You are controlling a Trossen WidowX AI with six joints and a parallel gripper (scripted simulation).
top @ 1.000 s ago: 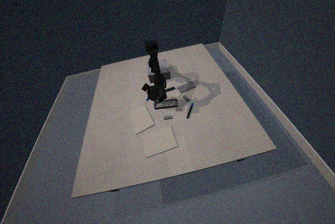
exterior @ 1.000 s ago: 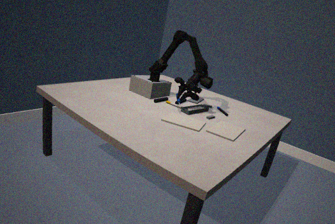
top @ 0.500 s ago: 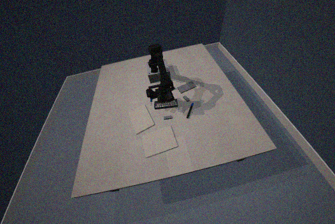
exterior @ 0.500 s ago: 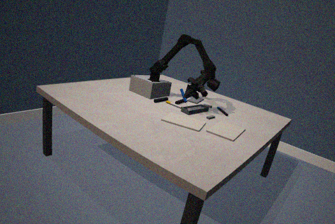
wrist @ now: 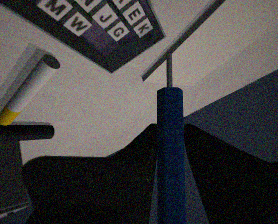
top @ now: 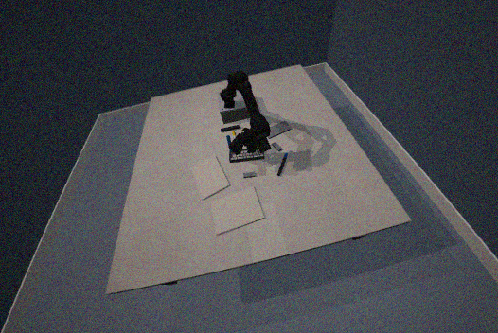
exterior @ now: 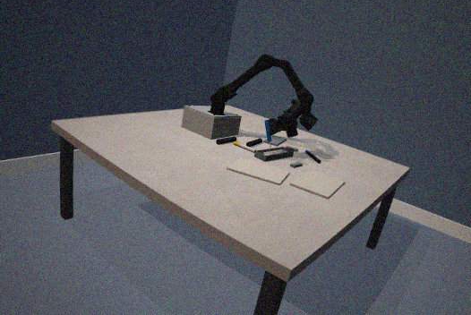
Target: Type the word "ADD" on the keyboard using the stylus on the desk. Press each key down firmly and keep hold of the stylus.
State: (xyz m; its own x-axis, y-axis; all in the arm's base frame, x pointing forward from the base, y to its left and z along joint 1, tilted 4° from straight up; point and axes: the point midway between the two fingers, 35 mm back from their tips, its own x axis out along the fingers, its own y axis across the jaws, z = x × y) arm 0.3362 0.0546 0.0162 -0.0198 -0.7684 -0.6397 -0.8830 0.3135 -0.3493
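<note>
The stylus tip lies 2 cm ahead of my gripper tip and 4 cm below it. Also, from my gripper tip: blue stylus: 1 cm ahead, 1 cm below; then white-and-yellow marker: 14 cm behind, 10 cm below; then small grey block: 11 cm ahead, 9 cm to the left, 10 cm below.
</note>
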